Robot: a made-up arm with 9 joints. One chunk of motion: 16 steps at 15 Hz.
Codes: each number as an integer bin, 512 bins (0 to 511) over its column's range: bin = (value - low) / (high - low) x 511, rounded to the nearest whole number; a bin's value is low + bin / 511 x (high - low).
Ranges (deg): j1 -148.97..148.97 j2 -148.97..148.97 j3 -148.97..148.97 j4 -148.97..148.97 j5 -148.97..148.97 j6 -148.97..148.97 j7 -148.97..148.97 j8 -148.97..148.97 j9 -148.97..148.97
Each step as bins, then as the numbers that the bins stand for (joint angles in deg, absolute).
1 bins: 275 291 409 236 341 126 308 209 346
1 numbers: 11.37 20.70 89.50 -11.37 49.85 -75.51 30.61 -27.11 52.77
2 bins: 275 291 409 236 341 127 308 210 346
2 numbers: 11.37 20.70 89.50 -11.37 49.85 -74.92 30.61 -26.53 52.77
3 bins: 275 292 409 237 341 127 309 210 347
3 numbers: 11.37 21.28 89.50 -10.79 49.85 -74.92 31.19 -26.53 53.35
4 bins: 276 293 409 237 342 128 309 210 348
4 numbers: 11.95 21.86 89.50 -10.79 50.43 -74.34 31.19 -26.53 53.93
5 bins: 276 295 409 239 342 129 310 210 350
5 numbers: 11.95 23.03 89.50 -9.62 50.43 -73.76 31.78 -26.53 55.10
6 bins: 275 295 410 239 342 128 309 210 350
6 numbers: 11.37 23.03 90.08 -9.62 50.43 -74.34 31.19 -26.53 55.10
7 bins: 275 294 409 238 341 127 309 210 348
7 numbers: 11.37 22.45 89.50 -10.20 49.85 -74.92 31.19 -26.53 53.93
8 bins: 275 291 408 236 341 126 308 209 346
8 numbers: 11.37 20.70 88.92 -11.37 49.85 -75.51 30.61 -27.11 52.77
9 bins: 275 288 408 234 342 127 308 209 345
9 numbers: 11.37 18.95 88.92 -12.54 50.43 -74.92 30.61 -27.11 52.18
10 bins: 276 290 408 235 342 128 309 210 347
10 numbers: 11.95 20.12 88.92 -11.95 50.43 -74.34 31.19 -26.53 53.35
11 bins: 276 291 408 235 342 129 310 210 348
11 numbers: 11.95 20.70 88.92 -11.95 50.43 -73.76 31.78 -26.53 53.93
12 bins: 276 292 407 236 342 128 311 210 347
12 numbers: 11.95 21.28 88.33 -11.37 50.43 -74.34 32.36 -26.53 53.35
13 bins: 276 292 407 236 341 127 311 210 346
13 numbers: 11.95 21.28 88.33 -11.37 49.85 -74.92 32.36 -26.53 52.77
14 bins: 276 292 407 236 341 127 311 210 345
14 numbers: 11.95 21.28 88.33 -11.37 49.85 -74.92 32.36 -26.53 52.18
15 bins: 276 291 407 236 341 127 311 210 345
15 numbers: 11.95 20.70 88.33 -11.37 49.85 -74.92 32.36 -26.53 52.18
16 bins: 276 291 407 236 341 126 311 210 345
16 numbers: 11.95 20.70 88.33 -11.37 49.85 -75.51 32.36 -26.53 52.18
